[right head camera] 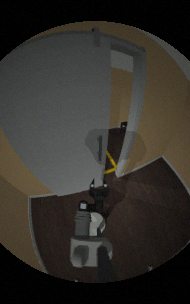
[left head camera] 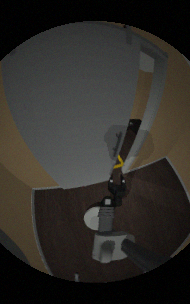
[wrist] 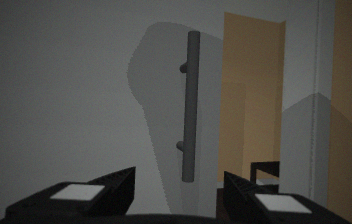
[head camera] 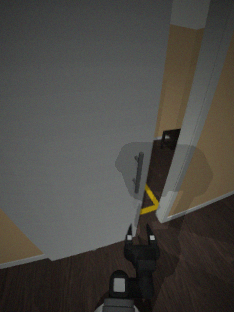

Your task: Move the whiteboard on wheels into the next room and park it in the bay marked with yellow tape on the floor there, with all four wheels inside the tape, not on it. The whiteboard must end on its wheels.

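Places are measured from the robot's base along level axes (x ahead, y left, z up), in metres.
Pixels of known places: gripper, fingertip midpoint: [right head camera: 98,178] [left head camera: 116,173] [wrist: 178,184] [head camera: 138,224]; robot's base, link origin: [right head camera: 91,222] [left head camera: 96,217].
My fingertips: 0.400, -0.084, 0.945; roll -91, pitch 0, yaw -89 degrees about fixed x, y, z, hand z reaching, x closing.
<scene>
Ahead of a thing's pixels: the offset from my fingertips to its top centre, as dx, dy, dz. "spot": to the spot under its first point.
The whiteboard does not show in these views. A grey sliding door [head camera: 75,125] [left head camera: 70,110] [right head camera: 60,110] [wrist: 75,100] stands close ahead, covering part of a doorway. Its upright bar handle @(spot: +0.253, -0.021, +0.098) [head camera: 140,172] [right head camera: 99,147] [wrist: 191,107] is near its right edge. Through the gap at its right, a corner of yellow tape @(spot: +0.720, -0.308, -0.972) [head camera: 149,209] [right head camera: 110,171] shows on the floor beyond; the rest of the bay is hidden. My gripper [head camera: 140,230] [left head camera: 117,179] [right head camera: 99,182] [wrist: 178,184] is open and empty. In the wrist view the handle stands ahead, apart from the fingers, and mostly above the fingertips.
The white door frame [head camera: 192,115] [wrist: 300,75] stands right of the narrow gap. A dark piece of furniture [head camera: 171,135] [wrist: 265,166] shows in the room beyond. Tan walls [head camera: 215,145] flank the doorway. My shadow falls across the door and frame.
</scene>
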